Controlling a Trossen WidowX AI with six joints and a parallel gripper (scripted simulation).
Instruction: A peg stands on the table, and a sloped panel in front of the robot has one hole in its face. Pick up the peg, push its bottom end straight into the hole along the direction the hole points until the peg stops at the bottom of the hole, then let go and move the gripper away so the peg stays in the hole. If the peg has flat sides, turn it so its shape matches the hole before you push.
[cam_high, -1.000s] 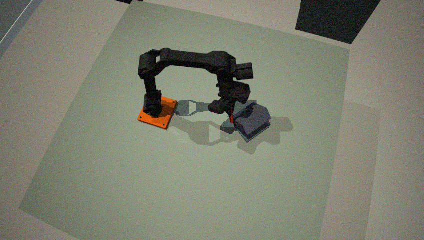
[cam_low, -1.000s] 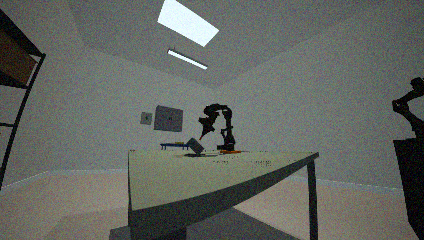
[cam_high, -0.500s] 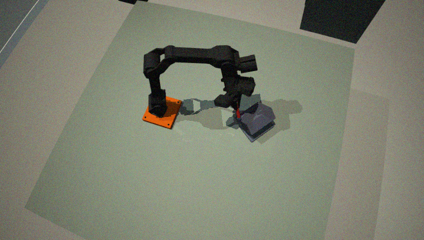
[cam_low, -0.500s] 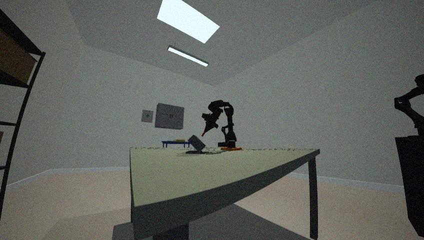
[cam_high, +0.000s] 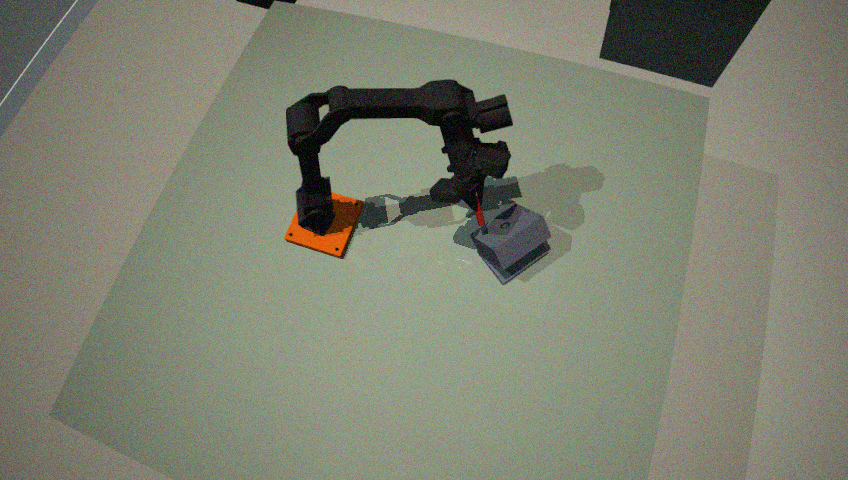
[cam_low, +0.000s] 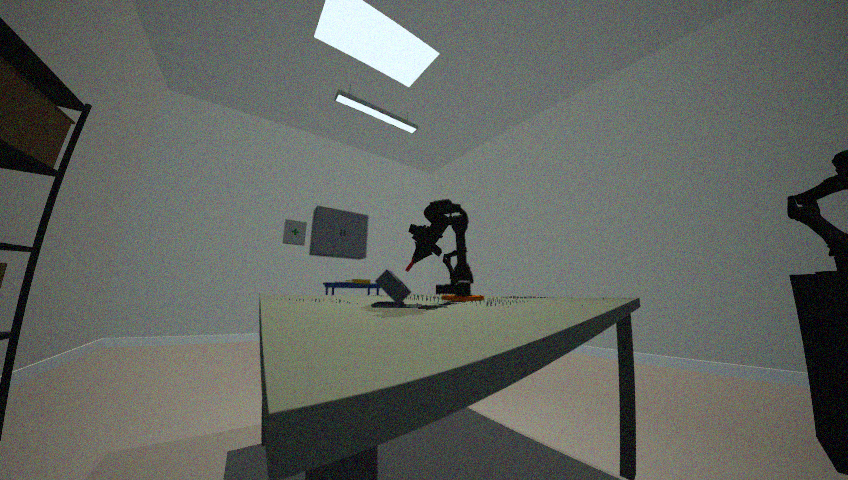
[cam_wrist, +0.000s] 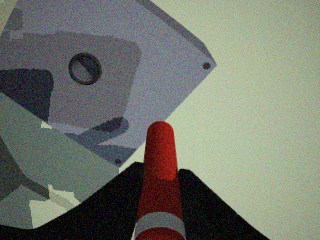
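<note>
Now: the grey sloped panel 9 cm below my gripper tip, 8 cm ahead of it and 1 cm to the left of it. The rest, counted from my gripper tip: red peg: 1 cm to the left, 1 cm behind, 1 cm above.
</note>
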